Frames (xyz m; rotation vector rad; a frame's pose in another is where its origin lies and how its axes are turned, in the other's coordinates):
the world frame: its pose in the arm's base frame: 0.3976 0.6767 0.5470 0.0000 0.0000 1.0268
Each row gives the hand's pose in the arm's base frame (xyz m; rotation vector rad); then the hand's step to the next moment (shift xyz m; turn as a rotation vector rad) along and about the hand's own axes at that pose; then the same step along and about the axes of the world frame.
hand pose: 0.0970 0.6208 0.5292 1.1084 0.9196 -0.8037
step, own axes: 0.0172 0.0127 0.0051 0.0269 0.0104 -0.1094
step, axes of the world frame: 0.0074 -0.0181 -0.0099 0.0896 0.0564 -0.0400
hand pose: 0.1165 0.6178 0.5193 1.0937 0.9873 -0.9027
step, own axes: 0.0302 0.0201 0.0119 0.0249 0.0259 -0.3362
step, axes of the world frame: 0.0070 -0.0311 -0.0211 0.2668 0.1956 -0.0698
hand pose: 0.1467 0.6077 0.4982 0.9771 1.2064 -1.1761
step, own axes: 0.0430 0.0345 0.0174 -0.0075 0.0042 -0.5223
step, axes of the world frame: 0.0036 -0.0397 -0.0419 0.3972 0.3338 -0.0611
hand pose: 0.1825 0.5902 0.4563 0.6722 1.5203 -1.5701
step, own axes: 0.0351 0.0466 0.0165 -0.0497 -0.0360 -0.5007
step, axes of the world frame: -0.0042 -0.0306 -0.0522 0.3790 0.3328 -0.0017
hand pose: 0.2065 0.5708 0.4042 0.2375 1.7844 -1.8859
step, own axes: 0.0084 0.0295 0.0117 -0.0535 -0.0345 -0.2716
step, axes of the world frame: -0.0061 -0.0152 -0.0284 0.2191 0.1709 0.0247
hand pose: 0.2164 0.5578 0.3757 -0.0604 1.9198 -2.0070
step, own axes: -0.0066 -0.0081 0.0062 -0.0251 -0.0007 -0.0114
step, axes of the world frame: -0.0003 -0.0072 0.0098 0.0259 -0.0079 0.0052
